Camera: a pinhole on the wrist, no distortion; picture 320 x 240 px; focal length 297.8 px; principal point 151.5 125.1 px. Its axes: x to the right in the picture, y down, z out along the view. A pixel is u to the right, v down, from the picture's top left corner.
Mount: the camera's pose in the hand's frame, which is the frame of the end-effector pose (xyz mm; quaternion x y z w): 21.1 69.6 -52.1 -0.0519 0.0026 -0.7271 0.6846
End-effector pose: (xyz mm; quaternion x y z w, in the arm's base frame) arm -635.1 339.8 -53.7 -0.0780 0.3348 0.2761 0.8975
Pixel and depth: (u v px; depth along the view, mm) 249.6 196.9 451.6
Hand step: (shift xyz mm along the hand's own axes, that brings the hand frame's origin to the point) 156.6 -55.0 399.6
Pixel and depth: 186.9 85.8 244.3
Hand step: 6.7 59.1 195.4
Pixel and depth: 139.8 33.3 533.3
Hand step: -99.2 136.6 489.1
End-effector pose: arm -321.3 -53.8 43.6 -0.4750 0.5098 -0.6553 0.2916
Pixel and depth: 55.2 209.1 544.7
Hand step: 227.2 272.0 465.5
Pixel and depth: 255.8 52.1 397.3
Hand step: -52.4 -36.1 360.3
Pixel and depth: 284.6 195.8 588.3
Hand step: 191.5 -161.4 541.5
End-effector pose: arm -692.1 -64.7 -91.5 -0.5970 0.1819 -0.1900 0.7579
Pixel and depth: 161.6 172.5 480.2
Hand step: 134.2 80.9 421.0
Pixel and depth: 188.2 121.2 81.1
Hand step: 25.9 65.2 29.4
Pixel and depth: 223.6 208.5 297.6
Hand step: 123.4 12.7 242.8
